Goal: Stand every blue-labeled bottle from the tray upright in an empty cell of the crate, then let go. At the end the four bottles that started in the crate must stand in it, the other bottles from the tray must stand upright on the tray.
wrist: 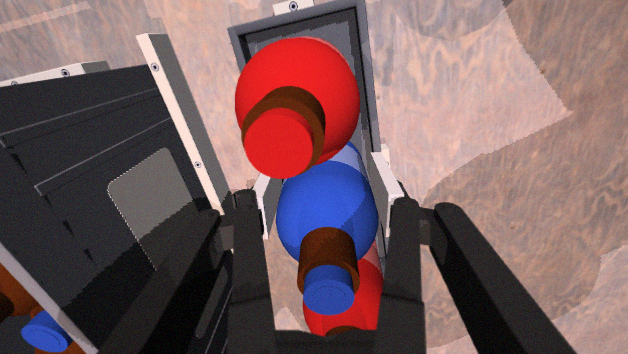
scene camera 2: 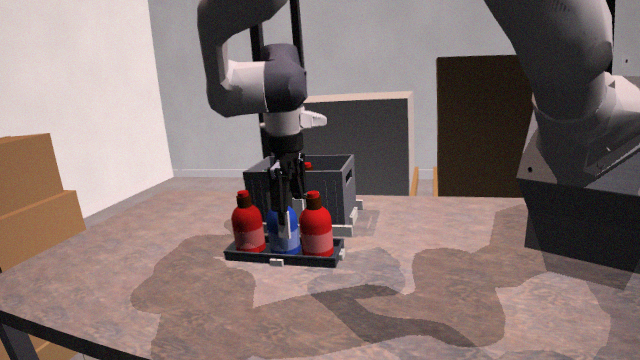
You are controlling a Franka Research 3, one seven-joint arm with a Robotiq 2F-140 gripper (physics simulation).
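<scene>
A blue-labeled bottle (scene camera 2: 276, 245) (wrist: 325, 200) with a blue cap stands upright in the middle of the tray (scene camera 2: 310, 261) (wrist: 366, 50). My gripper (scene camera 2: 291, 216) (wrist: 325, 170) is shut on it, one finger on the crate side and one on the opposite side. Its base is at tray level. Two red bottles stand upright on either side: one (scene camera 2: 316, 230) (wrist: 305, 70) on the right in the scene view, the other (scene camera 2: 248, 225) (wrist: 345, 305) on the left. The crate (scene camera 2: 322, 192) (wrist: 100, 130) stands behind the tray; its inside is mostly hidden.
A red cap (scene camera 2: 307, 165) shows over the crate's rim, and a blue cap (wrist: 45, 332) shows inside it in the wrist view. White brackets (scene camera 2: 342, 230) (wrist: 175, 105) stand at the crate's foot, between crate and tray. Cardboard boxes (scene camera 2: 35, 175) are at the left.
</scene>
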